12 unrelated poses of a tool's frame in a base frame.
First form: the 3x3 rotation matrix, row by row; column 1 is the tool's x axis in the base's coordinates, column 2 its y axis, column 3 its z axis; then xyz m. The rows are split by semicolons.
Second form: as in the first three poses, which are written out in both.
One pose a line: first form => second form
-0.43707, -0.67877, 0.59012; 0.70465, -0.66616, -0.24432; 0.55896, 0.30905, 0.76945; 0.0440, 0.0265, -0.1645 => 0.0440, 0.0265, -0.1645, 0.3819, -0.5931, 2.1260
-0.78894, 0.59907, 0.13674; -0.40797, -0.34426, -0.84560; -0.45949, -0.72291, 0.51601; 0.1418, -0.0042, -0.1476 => 0.1418, -0.0042, -0.1476, -0.9509, 0.4774, -2.6643
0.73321, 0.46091, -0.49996; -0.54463, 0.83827, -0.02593; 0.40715, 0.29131, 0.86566; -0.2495, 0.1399, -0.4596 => -0.2495, 0.1399, -0.4596, 0.3246, -0.4193, -0.6389
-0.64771, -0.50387, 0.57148; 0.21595, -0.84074, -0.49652; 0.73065, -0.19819, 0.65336; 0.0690, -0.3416, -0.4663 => 0.0690, -0.3416, -0.4663, -0.2945, -0.8193, 2.8198
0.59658, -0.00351, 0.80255; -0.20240, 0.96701, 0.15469; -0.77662, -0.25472, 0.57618; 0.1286, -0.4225, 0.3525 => 0.1286, -0.4225, 0.3525, -0.4162, 0.8893, -0.3271
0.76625, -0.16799, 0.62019; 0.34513, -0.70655, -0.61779; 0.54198, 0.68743, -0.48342; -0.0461, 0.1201, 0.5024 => -0.0461, 0.1201, 0.5024, 2.1837, -0.5728, 0.4232
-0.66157, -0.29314, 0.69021; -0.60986, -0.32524, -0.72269; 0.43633, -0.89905, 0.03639; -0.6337, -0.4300, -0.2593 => -0.6337, -0.4300, -0.2593, -1.5303, -0.4515, -2.3968
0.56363, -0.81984, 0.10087; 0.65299, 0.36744, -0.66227; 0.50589, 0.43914, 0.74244; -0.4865, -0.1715, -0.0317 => -0.4865, -0.1715, -0.0317, 0.5341, -0.5304, 0.8587
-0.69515, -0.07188, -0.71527; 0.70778, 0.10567, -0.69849; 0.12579, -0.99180, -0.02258; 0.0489, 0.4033, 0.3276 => 0.0489, 0.4033, 0.3276, -1.5936, -0.1261, 2.3472
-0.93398, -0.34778, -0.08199; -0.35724, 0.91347, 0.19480; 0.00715, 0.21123, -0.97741; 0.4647, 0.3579, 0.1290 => 0.4647, 0.3579, 0.1290, 2.9288, -0.0071, -2.7763
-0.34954, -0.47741, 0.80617; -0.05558, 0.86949, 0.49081; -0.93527, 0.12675, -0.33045; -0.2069, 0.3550, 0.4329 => -0.2069, 0.3550, 0.4329, 2.7753, 1.2090, -2.9839
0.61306, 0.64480, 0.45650; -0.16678, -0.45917, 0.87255; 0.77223, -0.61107, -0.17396; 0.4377, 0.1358, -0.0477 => 0.4377, 0.1358, -0.0477, -1.8481, -0.8823, -0.2656
